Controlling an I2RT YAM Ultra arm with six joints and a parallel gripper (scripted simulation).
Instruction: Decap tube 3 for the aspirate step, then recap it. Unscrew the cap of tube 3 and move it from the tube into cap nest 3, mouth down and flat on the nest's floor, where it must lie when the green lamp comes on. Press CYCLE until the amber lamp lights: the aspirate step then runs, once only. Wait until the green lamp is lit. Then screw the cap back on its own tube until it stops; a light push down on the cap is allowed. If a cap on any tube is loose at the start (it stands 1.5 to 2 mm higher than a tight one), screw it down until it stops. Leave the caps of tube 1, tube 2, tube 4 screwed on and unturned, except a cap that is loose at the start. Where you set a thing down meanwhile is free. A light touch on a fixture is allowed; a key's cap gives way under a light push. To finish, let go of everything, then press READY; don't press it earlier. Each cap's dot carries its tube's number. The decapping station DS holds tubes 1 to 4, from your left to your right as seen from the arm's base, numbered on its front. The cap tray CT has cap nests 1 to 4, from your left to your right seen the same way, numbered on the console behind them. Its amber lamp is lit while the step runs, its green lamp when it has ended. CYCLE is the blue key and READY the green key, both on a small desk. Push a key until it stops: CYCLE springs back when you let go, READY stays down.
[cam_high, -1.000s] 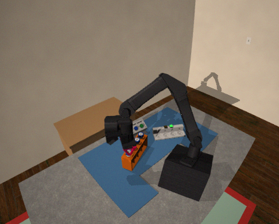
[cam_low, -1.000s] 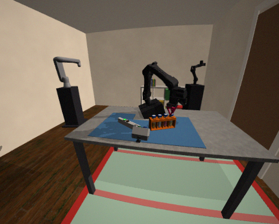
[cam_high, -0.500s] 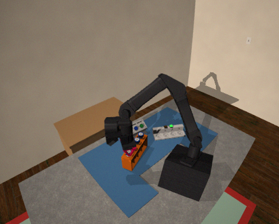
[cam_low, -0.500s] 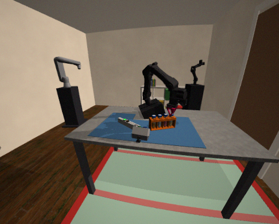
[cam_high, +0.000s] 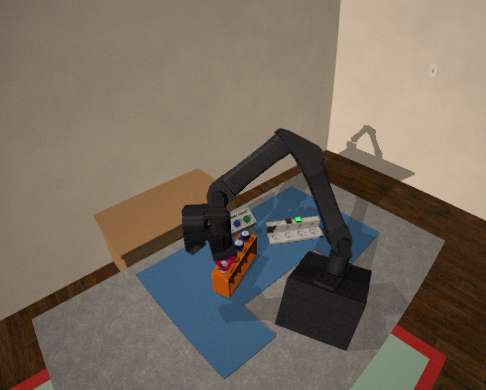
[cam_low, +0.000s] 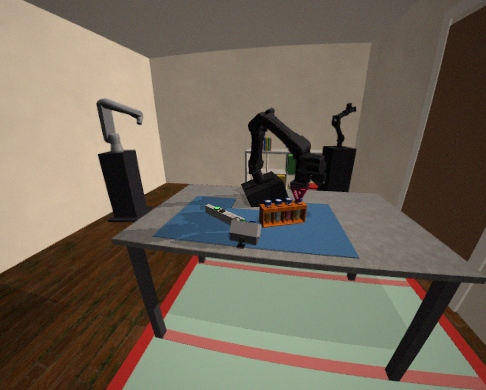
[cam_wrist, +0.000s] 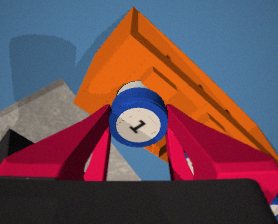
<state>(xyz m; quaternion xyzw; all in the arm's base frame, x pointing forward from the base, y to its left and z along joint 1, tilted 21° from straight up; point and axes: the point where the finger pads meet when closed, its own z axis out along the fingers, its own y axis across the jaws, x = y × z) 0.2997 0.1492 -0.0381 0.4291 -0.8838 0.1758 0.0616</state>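
My gripper is now 20 mm short of the blue cap and 100 mm to the left of it. From my hand the other things lie so: grey key desk 130 mm ahead, 260 mm to the right, 60 mm below; green ready key 110 mm ahead, 270 mm to the right, 50 mm below; blue cycle key 120 mm ahead, 230 mm to the right, 50 mm below.
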